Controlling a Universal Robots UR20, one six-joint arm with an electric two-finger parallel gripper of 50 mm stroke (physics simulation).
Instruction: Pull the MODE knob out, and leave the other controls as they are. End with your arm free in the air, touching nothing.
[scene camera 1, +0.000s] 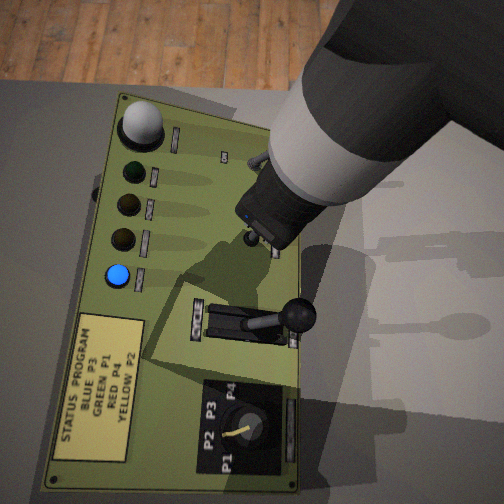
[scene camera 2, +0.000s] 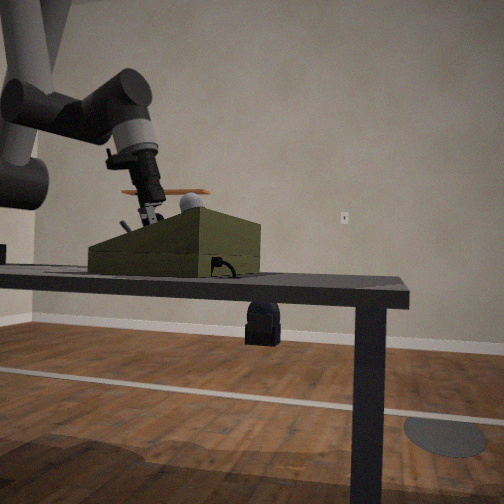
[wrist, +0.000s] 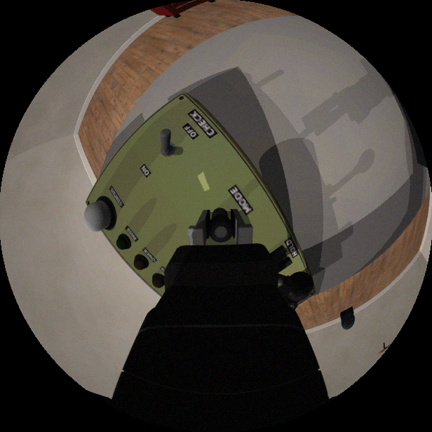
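The MODE knob (scene camera 1: 251, 238) (wrist: 220, 231) is a dark round knob on the sloped green control panel (scene camera 1: 170, 400) (scene camera 2: 150, 245) (wrist: 165, 195), beside the MODE label (wrist: 240, 199). My gripper (scene camera 2: 149, 218) (wrist: 220, 217) is shut on it, with one finger on each side of the knob in the wrist view. In scene camera 1 the gripper body hides most of the fingers. The knob's base is hidden, so how far it stands out from the panel is hard to tell. The lowest round lamp (scene camera 1: 118, 275) is lit blue.
The CHECK toggle (scene camera 1: 257, 160) (wrist: 166, 142) stands close to the gripper. On the other side, a ball-topped lever (scene camera 1: 297, 315) (wrist: 297, 285) leans toward HOLD. The rotary selector (scene camera 1: 249, 426) points at P2. A white dome (scene camera 1: 143, 122) (scene camera 2: 191, 202) (wrist: 98, 216) stands at the panel's corner.
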